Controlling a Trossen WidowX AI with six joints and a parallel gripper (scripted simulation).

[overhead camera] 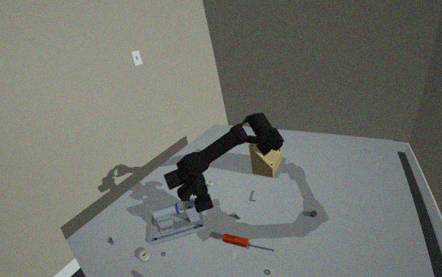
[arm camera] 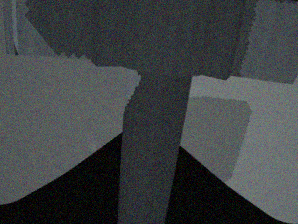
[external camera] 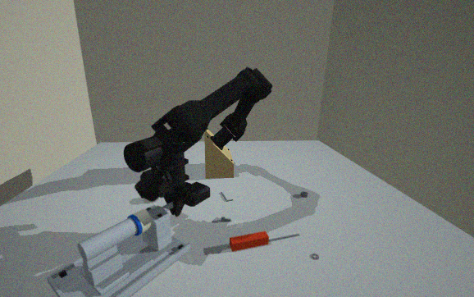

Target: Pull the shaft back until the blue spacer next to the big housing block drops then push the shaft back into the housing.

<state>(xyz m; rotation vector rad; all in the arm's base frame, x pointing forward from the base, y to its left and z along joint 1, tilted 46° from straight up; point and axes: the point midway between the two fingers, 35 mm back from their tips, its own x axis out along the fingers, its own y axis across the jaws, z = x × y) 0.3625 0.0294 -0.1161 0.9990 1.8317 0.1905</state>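
The grey shaft is 40 mm ahead of my gripper tip, 30 mm to the right of it and 30 mm above it. Round my gripper tip: blue spacer (90 mm ahead, 60 mm to the right, 30 mm above); then bolt (50 mm behind, 120 mm to the left, 40 mm below); then cream spacer (80 mm ahead, 50 mm to the right, 30 mm above).
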